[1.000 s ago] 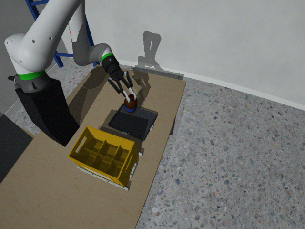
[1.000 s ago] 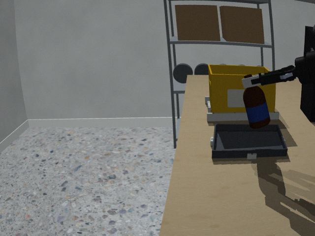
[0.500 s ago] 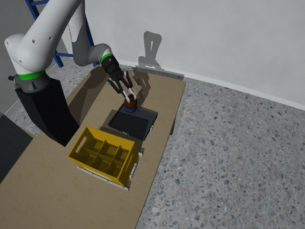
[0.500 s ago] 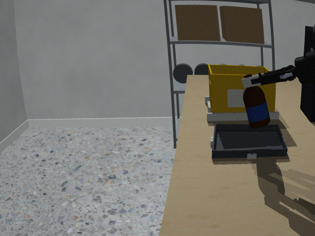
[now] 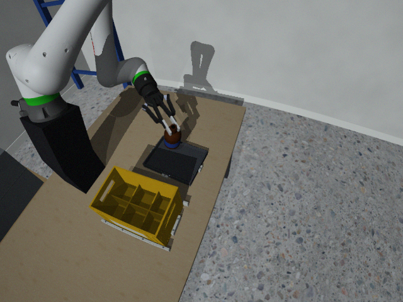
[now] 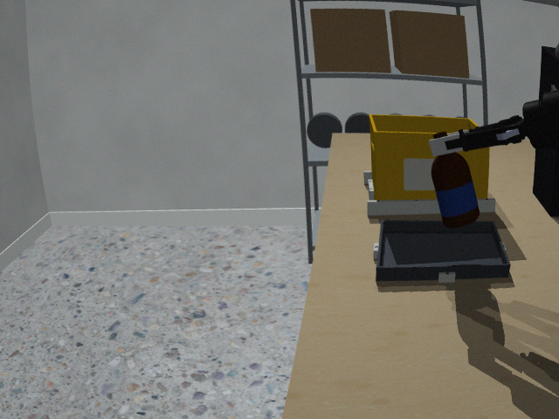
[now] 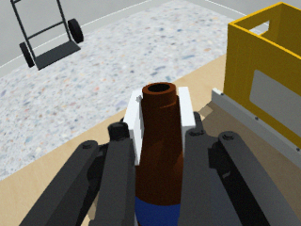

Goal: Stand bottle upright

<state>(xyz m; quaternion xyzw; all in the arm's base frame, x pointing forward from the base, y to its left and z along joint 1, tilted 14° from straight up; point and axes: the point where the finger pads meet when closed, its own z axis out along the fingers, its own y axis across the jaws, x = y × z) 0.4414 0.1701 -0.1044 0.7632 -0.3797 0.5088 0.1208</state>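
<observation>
Right now my hand is 60 mm above the brown bottle. Also, from my hand: dark grey tray (200 mm below, 20 mm to the right); then yellow crate (310 mm to the right, 130 mm below, 60 mm behind).
</observation>
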